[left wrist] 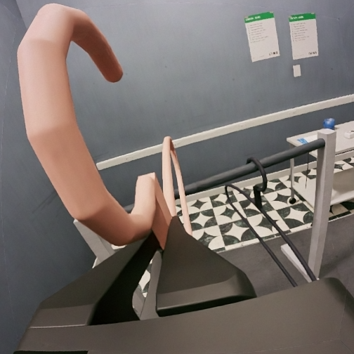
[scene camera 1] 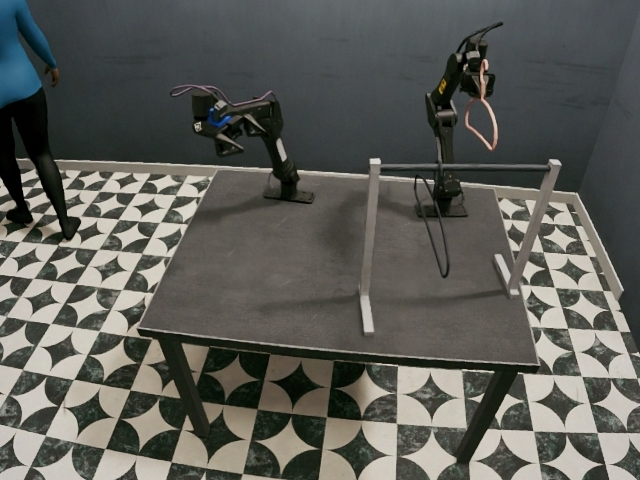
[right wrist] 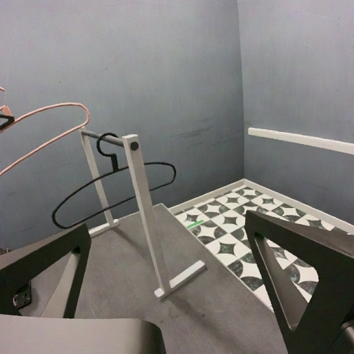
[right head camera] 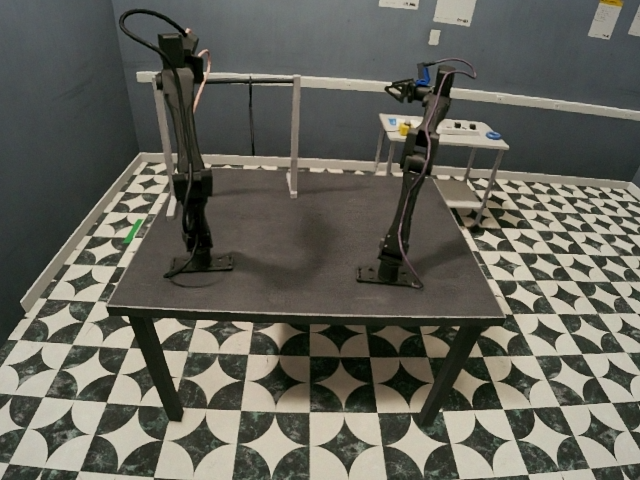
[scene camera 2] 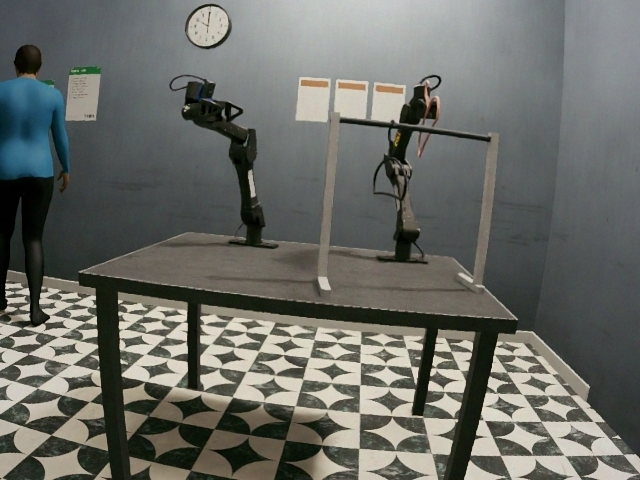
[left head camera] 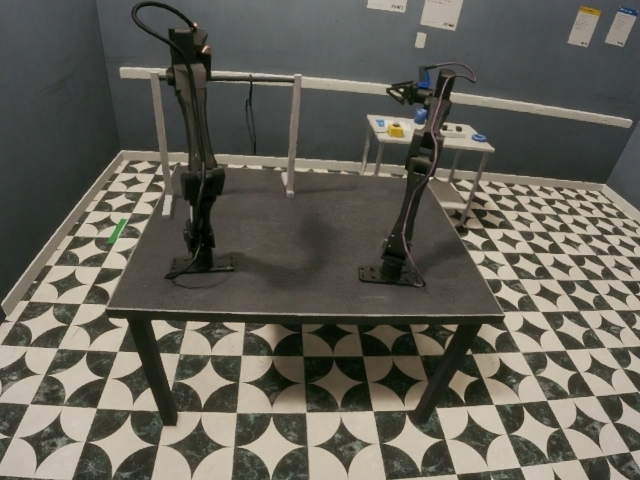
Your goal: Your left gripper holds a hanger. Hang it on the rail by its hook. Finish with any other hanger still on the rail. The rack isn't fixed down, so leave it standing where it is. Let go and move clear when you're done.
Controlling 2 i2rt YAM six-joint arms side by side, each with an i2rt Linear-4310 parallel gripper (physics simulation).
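Places are measured from the left arm's base along level axes (x up, y left, z back), in millimetres.
Pixels of known places: left gripper, fingertip midpoint: [scene camera 1: 482,97] [right head camera: 193,63] [scene camera 2: 427,107]; right gripper, fingertip midpoint: [scene camera 1: 254,141] [right head camera: 388,86] [scene camera 2: 232,110] [left head camera: 388,88]; left arm's base at its link origin: [scene camera 1: 441,211] [right head camera: 202,265] [scene camera 2: 401,260] [left head camera: 203,265]; right arm's base at its link origin: [scene camera 1: 289,196] [right head camera: 387,277] [scene camera 2: 253,245] [left head camera: 388,277].
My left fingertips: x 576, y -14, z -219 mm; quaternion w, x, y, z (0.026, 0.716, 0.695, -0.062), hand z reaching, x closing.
Observation:
Ahead of a thing's pixels: the offset from my left fingertips to its top centre. "*": to the spot under its first point. Level surfaces: height alone.
A pink hanger @[* dx -29, dy -24, dz -207 mm] [right head camera: 208,59] [scene camera 1: 495,124] [left wrist: 45,90] [right wrist: 65,104] is held by my left gripper [scene camera 1: 483,87] [left wrist: 168,226], shut just below its hook. The hook opening is free of the rail @[* dx -97, dy -10, dz -219 mm] [scene camera 1: 496,166] [scene camera 2: 449,131] [left wrist: 295,151]. The hanger is up on the arms' side of the rail, apart from it. A black hanger [left head camera: 248,103] [scene camera 1: 443,248] [left wrist: 272,225] hangs from the rail by its hook. The white rack [scene camera 1: 369,232] [right wrist: 145,215] stands upright on the table. My right gripper [left head camera: 391,93] [scene camera 1: 252,140] is open and empty, well away from the rack.
The dark table @[dx -577 mm] [left head camera: 310,289] [scene camera 1: 258,320] carries both arm bases and the rack. A side table [left head camera: 478,142] with small items stands beyond it in the left head camera. A person in blue [scene camera 1: 18,51] [scene camera 2: 31,134] stands at the left in the scene views.

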